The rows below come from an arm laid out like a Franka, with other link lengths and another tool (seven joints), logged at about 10 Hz.
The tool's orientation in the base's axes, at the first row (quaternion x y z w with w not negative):
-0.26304, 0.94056, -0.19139, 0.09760
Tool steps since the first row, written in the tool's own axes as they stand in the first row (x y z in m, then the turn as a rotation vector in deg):
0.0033, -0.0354, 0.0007, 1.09, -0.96, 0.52
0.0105, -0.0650, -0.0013, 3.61, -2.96, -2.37
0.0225, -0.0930, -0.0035, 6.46, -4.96, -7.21
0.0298, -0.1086, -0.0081, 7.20, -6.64, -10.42
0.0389, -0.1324, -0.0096, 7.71, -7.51, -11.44
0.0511, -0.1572, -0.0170, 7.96, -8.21, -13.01
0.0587, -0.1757, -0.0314, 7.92, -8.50, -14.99
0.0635, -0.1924, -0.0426, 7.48, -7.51, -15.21
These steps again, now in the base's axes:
0.0136, -0.0299, 0.0137, -0.33, -1.50, -0.17
0.0205, -0.0564, 0.0270, -2.36, -3.52, 3.07
0.0226, -0.0842, 0.0396, -5.22, -5.12, 8.05
0.0223, -0.0990, 0.0496, -5.99, -5.85, 11.59
0.0251, -0.1221, 0.0600, -6.31, -6.49, 12.83
0.0240, -0.1459, 0.0759, -6.65, -6.69, 14.53
0.0220, -0.1601, 0.0959, -7.05, -6.29, 16.45
0.0224, -0.1723, 0.1126, -7.19, -5.21, 16.28

